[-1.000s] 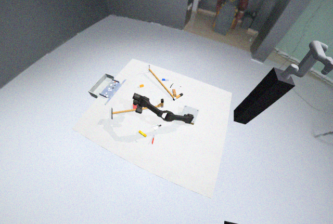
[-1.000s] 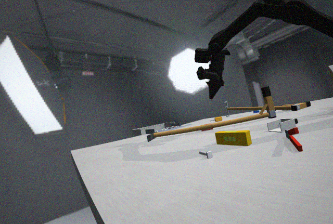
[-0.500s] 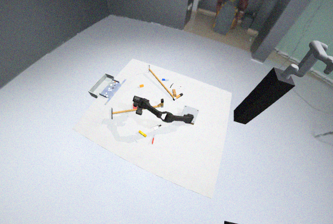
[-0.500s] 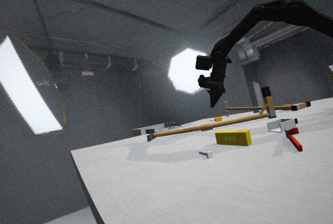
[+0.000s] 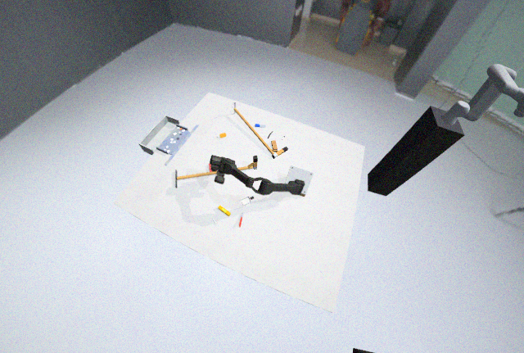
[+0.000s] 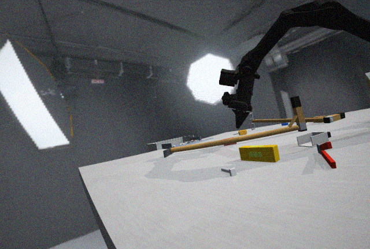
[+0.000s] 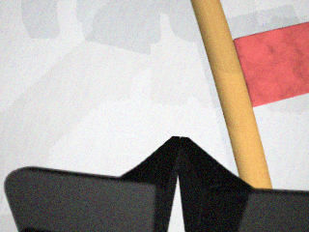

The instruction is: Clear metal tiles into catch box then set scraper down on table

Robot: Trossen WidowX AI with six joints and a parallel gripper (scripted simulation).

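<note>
My gripper tip is now 40 mm to the left of the long scraper and 40 mm short of it. Also, from my gripper tip: metal bracket 250 mm behind, 80 mm to the left, 60 mm below; yellow block 210 mm to the left, 120 mm behind, 40 mm below; red block 80 mm ahead, 70 mm to the right, 60 mm below.
</note>
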